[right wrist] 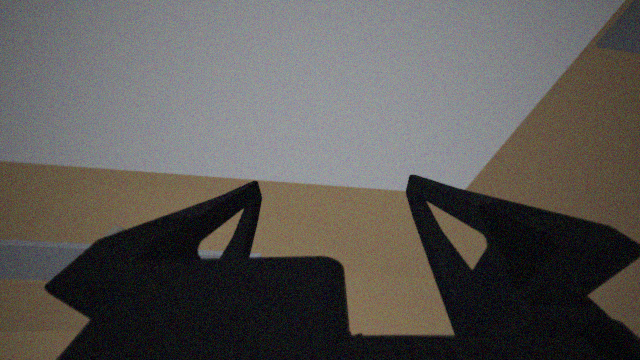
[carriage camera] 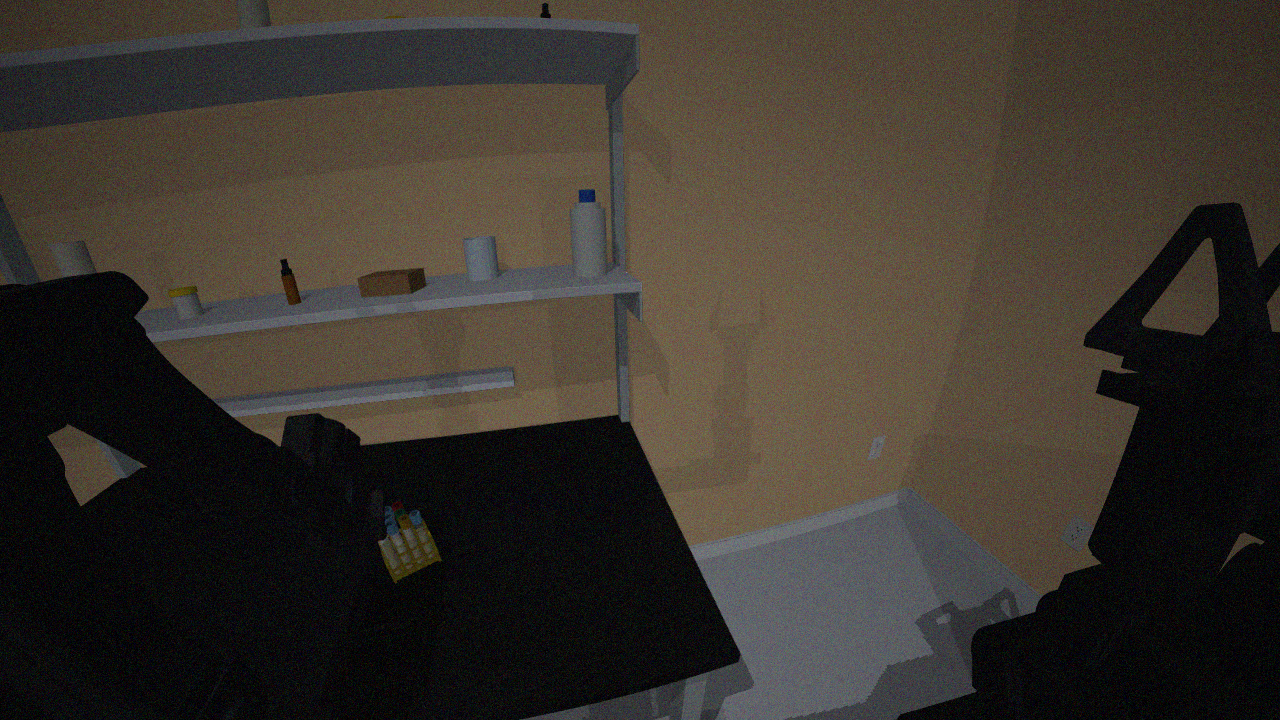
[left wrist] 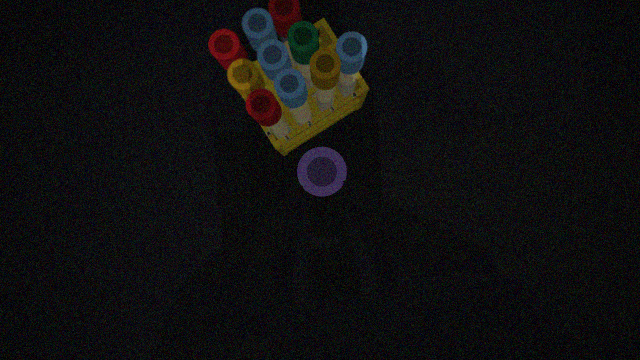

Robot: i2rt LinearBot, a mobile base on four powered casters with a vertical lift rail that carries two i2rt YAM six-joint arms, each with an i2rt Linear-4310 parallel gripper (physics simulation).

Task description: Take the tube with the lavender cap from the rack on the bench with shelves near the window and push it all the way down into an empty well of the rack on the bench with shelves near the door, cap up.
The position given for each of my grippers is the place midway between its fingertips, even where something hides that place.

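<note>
On the carriage camera there's a black bench (carriage camera: 565, 579), and you'd see a brown box (carriage camera: 406, 281) there too. The left wrist view has the bench (left wrist: 136, 161) as well, and the right wrist view gives me my right gripper (right wrist: 332, 186).
</note>
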